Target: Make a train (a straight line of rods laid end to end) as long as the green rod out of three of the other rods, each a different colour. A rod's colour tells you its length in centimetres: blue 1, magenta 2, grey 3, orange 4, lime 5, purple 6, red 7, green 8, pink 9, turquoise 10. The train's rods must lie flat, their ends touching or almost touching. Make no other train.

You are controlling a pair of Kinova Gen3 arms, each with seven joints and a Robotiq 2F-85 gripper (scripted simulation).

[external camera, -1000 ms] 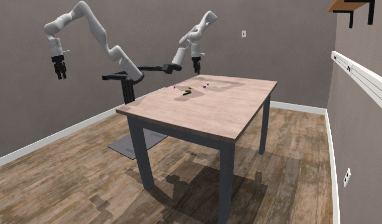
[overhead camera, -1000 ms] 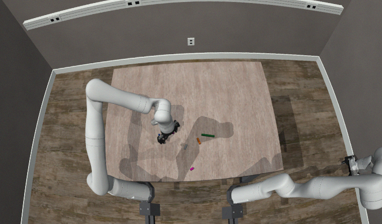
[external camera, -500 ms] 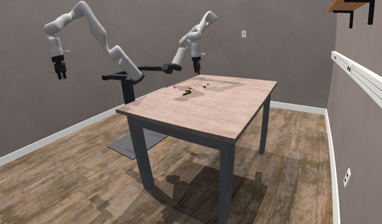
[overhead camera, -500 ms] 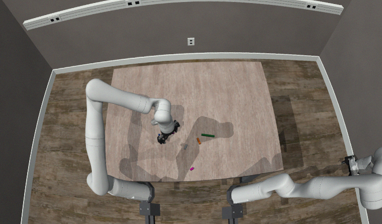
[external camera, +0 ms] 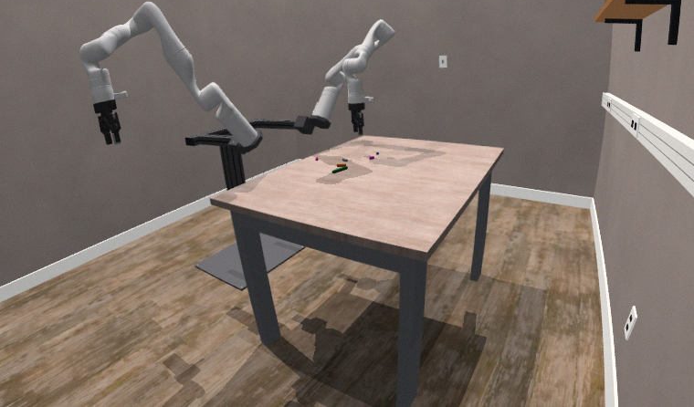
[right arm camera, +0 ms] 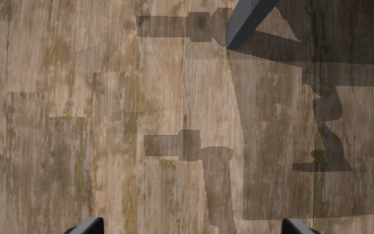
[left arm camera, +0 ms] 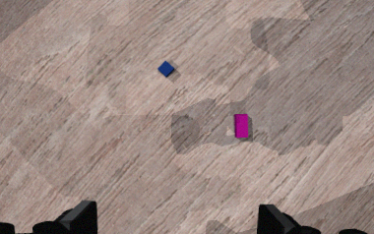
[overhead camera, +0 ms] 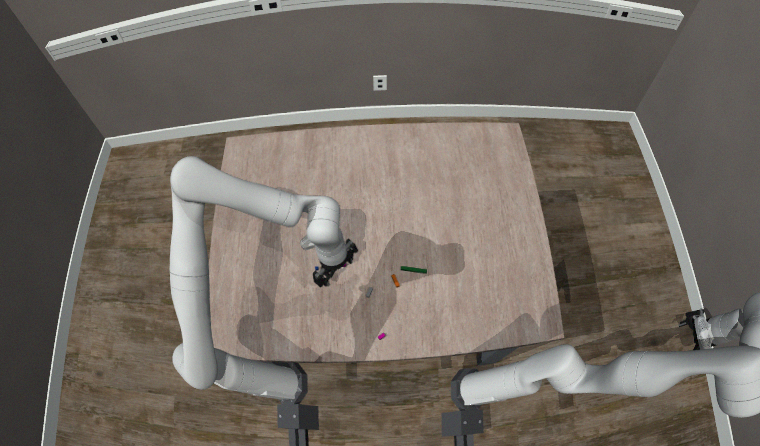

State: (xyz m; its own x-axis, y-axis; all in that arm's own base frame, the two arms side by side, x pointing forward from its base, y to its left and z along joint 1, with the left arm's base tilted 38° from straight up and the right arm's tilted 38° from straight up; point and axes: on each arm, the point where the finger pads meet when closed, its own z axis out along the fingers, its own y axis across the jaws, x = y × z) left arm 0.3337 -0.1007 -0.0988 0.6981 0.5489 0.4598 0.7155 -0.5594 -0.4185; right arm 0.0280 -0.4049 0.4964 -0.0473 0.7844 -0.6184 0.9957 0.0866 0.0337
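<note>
Right now the magenta rod is 110 mm below my left hand and 70 mm ahead of it. Round my left hand: orange rod 160 mm to the right, 110 mm below, 20 mm ahead; then grey rod 110 mm below, 80 mm to the right, 20 mm behind; then blue rod 110 mm below, 80 mm to the left, 50 mm ahead.
</note>
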